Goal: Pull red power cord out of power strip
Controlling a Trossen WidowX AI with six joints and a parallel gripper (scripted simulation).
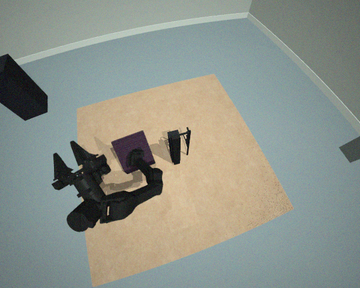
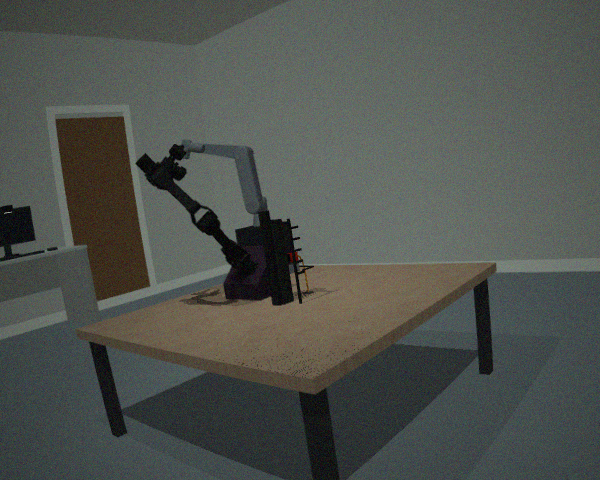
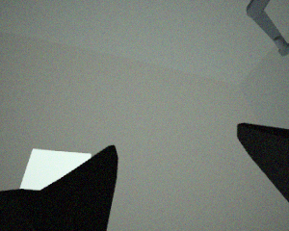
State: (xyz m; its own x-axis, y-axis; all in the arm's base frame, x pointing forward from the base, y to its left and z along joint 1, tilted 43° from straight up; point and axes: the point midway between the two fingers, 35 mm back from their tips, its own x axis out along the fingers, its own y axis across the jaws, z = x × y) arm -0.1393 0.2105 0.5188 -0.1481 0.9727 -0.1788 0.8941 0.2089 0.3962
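Now: gripper tip 49 cm above the red plug, 38 cm short of it and 15 cm to the right of it.
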